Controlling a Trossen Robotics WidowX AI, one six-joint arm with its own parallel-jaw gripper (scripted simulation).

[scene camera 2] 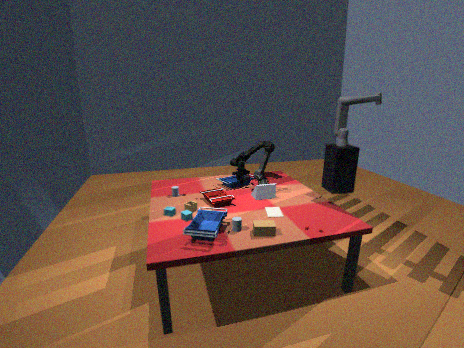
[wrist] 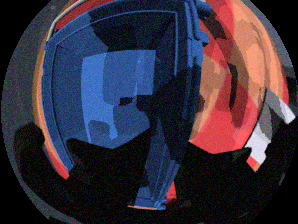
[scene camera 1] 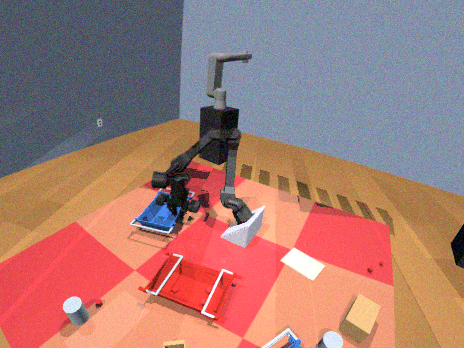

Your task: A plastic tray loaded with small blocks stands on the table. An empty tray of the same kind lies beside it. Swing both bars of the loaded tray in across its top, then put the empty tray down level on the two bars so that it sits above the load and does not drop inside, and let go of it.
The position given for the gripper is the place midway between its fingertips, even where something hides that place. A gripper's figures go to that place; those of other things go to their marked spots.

Labels:
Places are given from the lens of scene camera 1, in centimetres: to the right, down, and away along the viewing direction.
gripper [scene camera 1: 178, 218]: -23, 20, 101
blue tray [scene camera 1: 157, 218]: -34, 20, 102

